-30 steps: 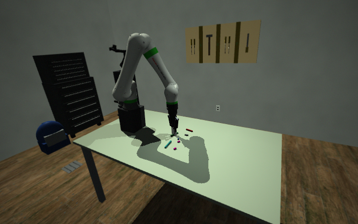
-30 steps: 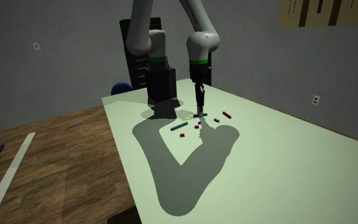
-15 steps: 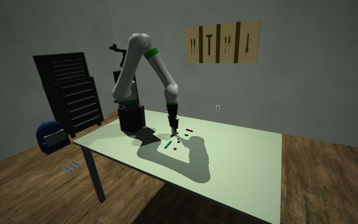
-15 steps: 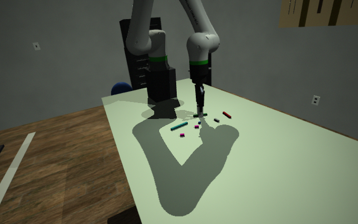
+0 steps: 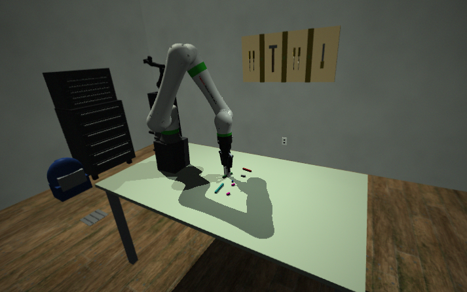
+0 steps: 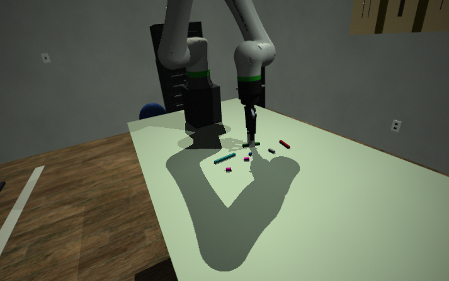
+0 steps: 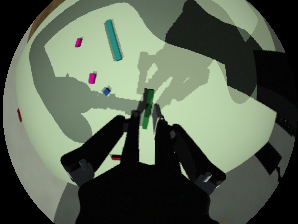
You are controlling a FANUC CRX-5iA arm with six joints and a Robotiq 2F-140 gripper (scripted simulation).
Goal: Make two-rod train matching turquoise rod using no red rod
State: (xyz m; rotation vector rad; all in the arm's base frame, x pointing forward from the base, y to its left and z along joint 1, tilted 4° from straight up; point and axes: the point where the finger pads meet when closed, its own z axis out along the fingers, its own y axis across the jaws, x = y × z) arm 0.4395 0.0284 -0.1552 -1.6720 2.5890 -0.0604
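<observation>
Right now the green rod is 3 cm below my hand. Round my hand: blue rod (7 cm ahead, 6 cm to the right, 3 cm below); then grey rod (10 cm ahead, 3 cm to the left, 3 cm below); then red rod (11 cm to the left, 9 cm ahead, 3 cm below).
</observation>
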